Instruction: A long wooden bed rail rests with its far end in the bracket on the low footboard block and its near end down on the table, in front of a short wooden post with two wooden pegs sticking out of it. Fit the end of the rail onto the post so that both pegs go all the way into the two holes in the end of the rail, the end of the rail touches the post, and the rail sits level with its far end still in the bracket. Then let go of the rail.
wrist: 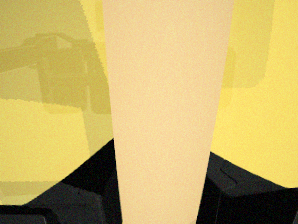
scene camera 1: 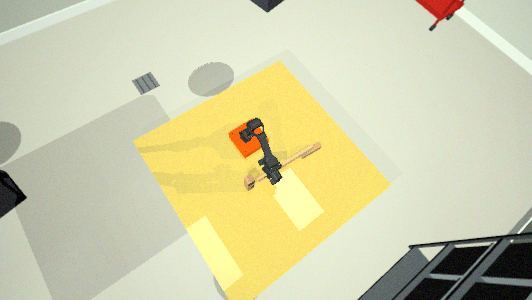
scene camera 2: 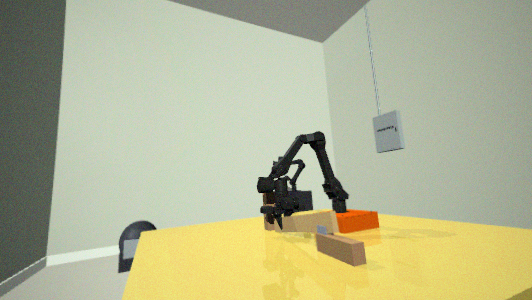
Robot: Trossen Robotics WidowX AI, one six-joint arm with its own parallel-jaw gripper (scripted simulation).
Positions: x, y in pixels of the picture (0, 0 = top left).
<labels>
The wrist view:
gripper: 147, 142
wooden rail: 165, 72
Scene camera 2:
wooden rail: 307, 222
</labels>
